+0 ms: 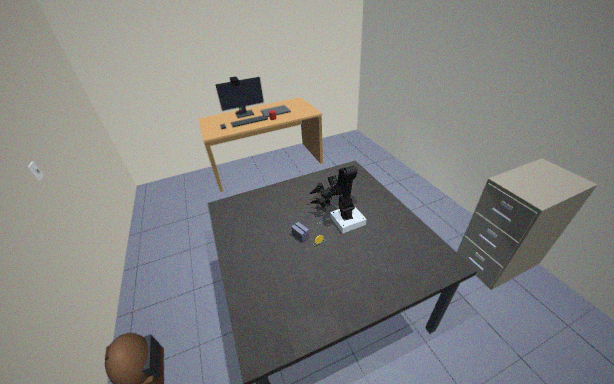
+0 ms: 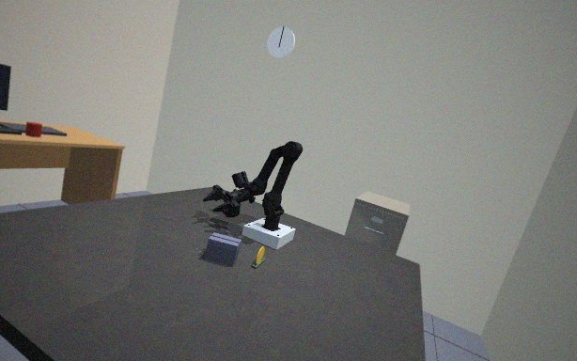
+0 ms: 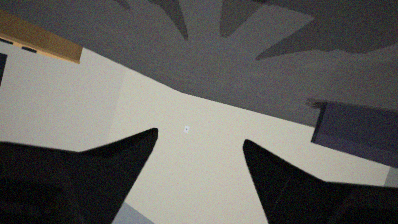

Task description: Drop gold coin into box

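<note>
Now: gripper tip 33 cm to the right of the gold coin, 7 cm above it and 2 cm short of it.
</note>
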